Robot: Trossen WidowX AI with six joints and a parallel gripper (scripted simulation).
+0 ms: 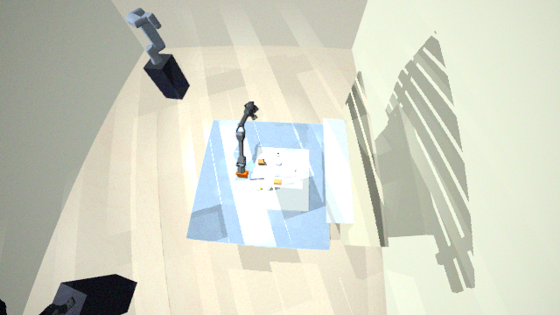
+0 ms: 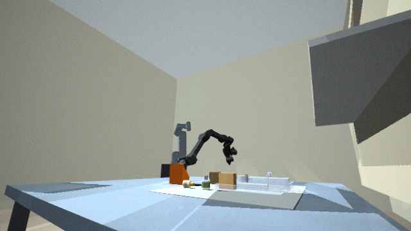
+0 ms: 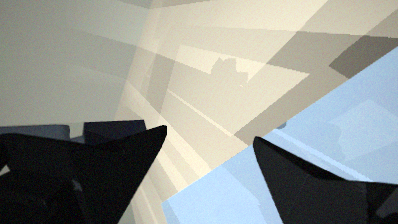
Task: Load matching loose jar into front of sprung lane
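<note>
Now: the pusher plate 570 mm to the right of my gripper tip, 510 mm ahead of it and 100 mm below it. From my gripper tip the other things lie so: brown box (690 mm to the right, 430 mm ahead, 110 mm below); clear lane (570 mm to the right, 550 mm ahead, 130 mm below); grey cylinder (490 mm to the right, 400 mm ahead, 120 mm below).
</note>
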